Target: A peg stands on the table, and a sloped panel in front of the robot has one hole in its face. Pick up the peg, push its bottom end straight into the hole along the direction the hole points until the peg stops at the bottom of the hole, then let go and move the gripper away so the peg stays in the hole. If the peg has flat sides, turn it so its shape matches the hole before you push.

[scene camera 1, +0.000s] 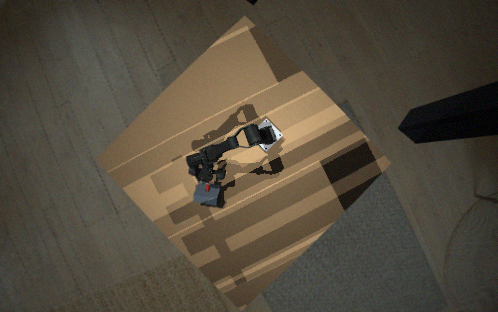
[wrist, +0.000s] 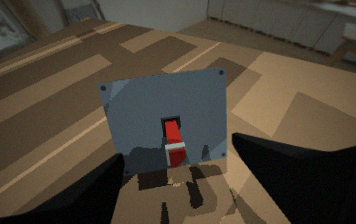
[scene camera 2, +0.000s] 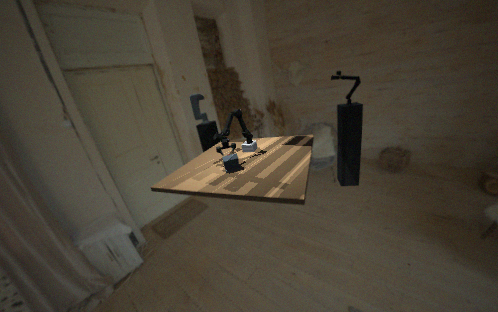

Note:
My gripper (wrist: 179, 148) is open, holding nothing. Also in view: a red peg (wrist: 175, 150).

